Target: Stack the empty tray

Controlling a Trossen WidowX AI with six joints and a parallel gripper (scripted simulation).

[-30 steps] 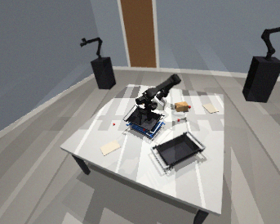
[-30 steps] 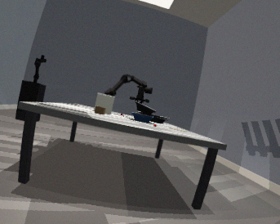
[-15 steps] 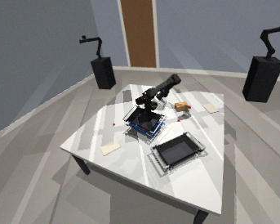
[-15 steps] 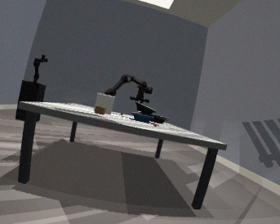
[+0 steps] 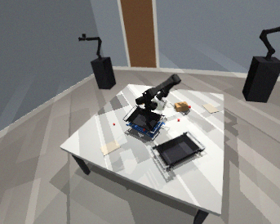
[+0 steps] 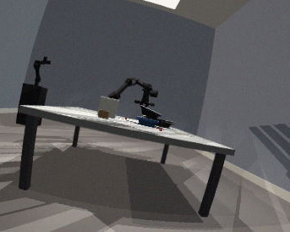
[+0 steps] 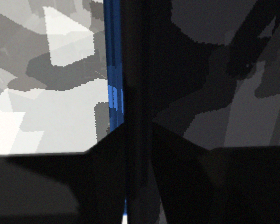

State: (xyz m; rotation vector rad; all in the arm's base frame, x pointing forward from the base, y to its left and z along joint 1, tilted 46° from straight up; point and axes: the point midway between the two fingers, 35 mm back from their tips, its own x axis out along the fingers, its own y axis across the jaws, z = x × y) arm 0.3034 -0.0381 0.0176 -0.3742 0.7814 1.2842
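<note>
Right now the dark tray is 7 cm ahead of my gripper tip, 2 cm to the right of it and 1 cm above it. The rest, counted from my gripper tip: brown box (30 cm behind, 25 cm to the left, 8 cm below).
</note>
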